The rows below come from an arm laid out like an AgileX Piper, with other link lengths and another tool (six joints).
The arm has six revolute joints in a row. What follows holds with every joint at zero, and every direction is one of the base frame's. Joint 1 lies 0.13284 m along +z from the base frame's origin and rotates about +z. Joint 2 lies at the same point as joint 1 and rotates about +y. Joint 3 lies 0.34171 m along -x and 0.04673 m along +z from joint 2 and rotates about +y. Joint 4 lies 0.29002 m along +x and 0.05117 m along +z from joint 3 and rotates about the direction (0.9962, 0, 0.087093). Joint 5 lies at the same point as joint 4 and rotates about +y. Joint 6 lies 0.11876 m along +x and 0.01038 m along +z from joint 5 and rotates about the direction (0.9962, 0, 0.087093). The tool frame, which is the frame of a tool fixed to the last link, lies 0.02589 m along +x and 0.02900 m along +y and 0.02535 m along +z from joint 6; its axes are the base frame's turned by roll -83.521, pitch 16.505 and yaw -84.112 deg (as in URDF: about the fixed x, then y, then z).
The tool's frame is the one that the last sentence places.
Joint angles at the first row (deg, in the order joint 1, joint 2, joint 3, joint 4, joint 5, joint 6):
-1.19, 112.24, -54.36, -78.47, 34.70, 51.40
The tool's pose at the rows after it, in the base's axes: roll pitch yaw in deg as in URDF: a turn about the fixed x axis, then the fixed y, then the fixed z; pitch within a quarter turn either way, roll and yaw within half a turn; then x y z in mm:
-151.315 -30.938 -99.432 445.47 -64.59 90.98
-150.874 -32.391 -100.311 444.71 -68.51 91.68
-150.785 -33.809 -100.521 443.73 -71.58 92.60
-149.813 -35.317 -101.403 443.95 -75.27 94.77
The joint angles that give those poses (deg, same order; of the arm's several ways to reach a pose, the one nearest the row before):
-1.19, 112.67, -54.26, -79.82, 35.81, 52.18
-1.19, 112.76, -54.14, -81.02, 37.32, 53.22
-1.19, 112.76, -54.02, -81.91, 38.54, 53.45
-1.19, 112.76, -53.92, -83.61, 39.95, 54.75

